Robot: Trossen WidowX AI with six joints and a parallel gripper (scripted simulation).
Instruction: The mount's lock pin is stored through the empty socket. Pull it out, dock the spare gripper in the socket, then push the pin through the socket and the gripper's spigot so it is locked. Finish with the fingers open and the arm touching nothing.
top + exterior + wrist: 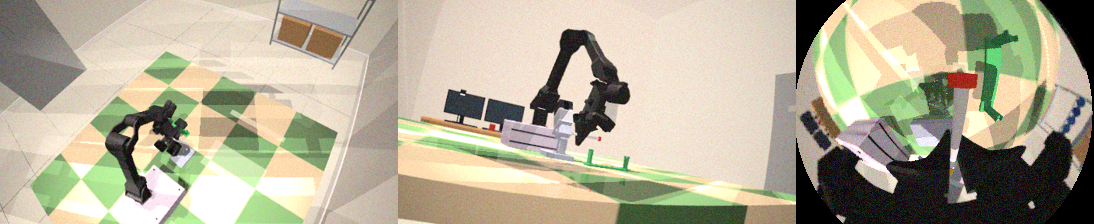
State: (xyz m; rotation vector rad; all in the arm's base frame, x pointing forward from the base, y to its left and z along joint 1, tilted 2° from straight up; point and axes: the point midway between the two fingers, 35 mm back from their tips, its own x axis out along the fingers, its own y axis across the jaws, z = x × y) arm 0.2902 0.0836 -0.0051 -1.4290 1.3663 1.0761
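My gripper tip is now 1 cm past the socket and 5 cm to the left of it. From my gripper tip the other things lie so: spare gripper 2 cm behind, 5 cm to the right, 7 cm above.
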